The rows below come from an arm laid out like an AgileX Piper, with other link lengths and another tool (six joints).
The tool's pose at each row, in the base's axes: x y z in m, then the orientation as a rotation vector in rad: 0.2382 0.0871 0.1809 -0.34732 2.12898 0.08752; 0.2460 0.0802 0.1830 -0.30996 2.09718 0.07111; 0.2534 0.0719 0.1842 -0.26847 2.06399 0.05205; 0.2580 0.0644 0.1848 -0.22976 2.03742 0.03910; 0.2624 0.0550 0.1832 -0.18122 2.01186 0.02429; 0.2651 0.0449 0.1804 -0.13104 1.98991 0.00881; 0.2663 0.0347 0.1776 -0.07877 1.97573 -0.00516; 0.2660 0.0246 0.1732 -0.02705 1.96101 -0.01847; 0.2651 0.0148 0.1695 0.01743 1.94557 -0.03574; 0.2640 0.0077 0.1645 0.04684 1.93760 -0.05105; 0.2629 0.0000 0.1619 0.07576 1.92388 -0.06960; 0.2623 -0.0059 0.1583 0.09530 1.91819 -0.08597; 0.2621 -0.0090 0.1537 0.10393 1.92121 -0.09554; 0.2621 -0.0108 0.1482 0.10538 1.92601 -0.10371; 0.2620 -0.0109 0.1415 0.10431 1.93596 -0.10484; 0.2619 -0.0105 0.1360 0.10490 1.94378 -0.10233
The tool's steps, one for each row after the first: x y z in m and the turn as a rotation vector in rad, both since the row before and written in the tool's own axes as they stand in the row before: -0.0043 -0.0089 0.0038 0.02903 -0.03430 0.01571; -0.0031 -0.0099 0.0041 0.03303 -0.03545 0.01767; -0.0014 -0.0083 0.0025 0.02741 -0.02866 0.01924; 0.0008 -0.0099 0.0034 0.03325 -0.02775 0.02575; 0.0026 -0.0102 0.0026 0.03457 -0.02352 0.02714; 0.0030 -0.0101 0.0016 0.03442 -0.01516 0.02991; 0.0047 -0.0099 0.0011 0.03388 -0.01494 0.02998; 0.0040 -0.0097 0.0006 0.03343 -0.01491 0.02315; 0.0051 -0.0070 0.0010 0.02491 -0.00725 0.01346; 0.0028 -0.0077 0.0004 0.02708 -0.01271 0.01177; 0.0035 -0.0059 0.0012 0.02102 -0.00485 0.00593; 0.0043 -0.0030 0.0017 0.01089 0.00341 0.00115; 0.0051 -0.0017 0.0021 0.00638 0.00479 -0.00328; 0.0063 0.0000 0.0023 0.00018 0.00984 -0.00195; 0.0052 0.0005 0.0018 -0.00155 0.00786 0.00110
